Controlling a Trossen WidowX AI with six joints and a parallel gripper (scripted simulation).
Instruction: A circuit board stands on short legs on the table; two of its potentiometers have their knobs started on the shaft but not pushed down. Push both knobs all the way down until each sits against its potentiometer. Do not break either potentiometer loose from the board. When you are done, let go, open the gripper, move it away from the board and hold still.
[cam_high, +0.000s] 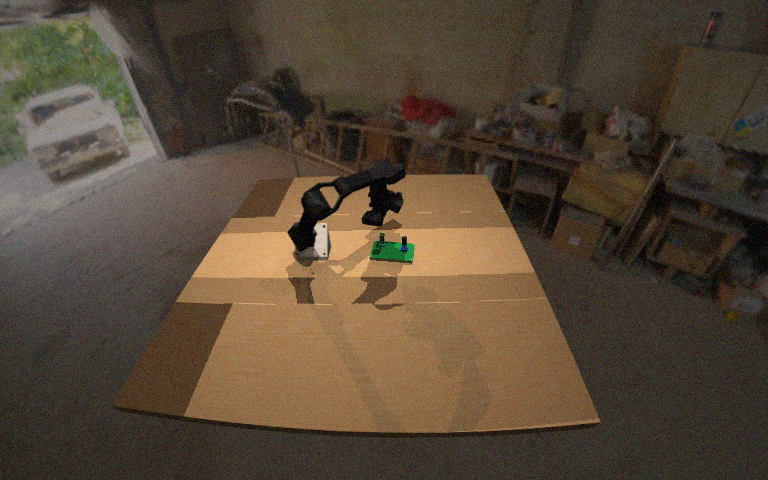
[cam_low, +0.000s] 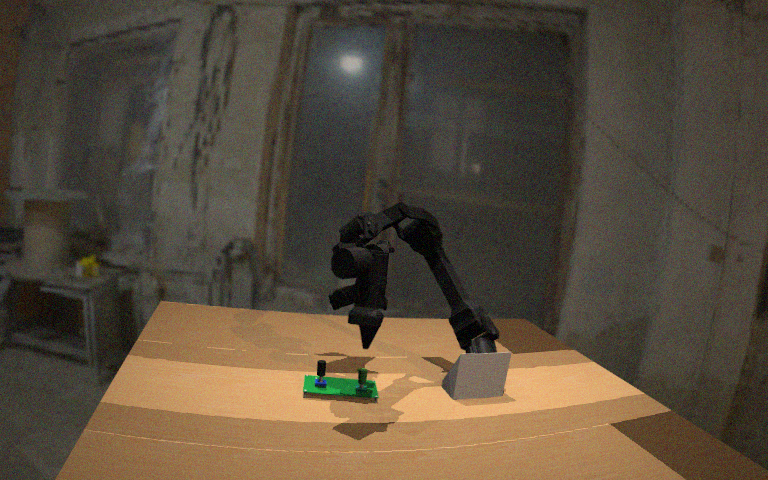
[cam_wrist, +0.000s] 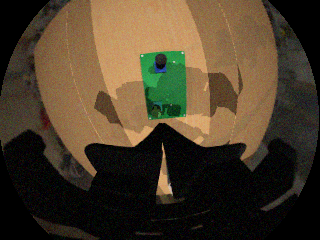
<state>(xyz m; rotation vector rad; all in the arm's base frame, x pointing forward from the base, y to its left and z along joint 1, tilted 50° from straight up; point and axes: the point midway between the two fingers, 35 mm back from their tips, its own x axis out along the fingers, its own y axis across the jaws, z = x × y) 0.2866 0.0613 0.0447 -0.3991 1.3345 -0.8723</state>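
My gripper tip is now 10 mm to the right of the green knob and 60 mm above it. The rest, counted from my gripper tip: black knob (90 mm ahead, 20 mm to the right, 60 mm below).
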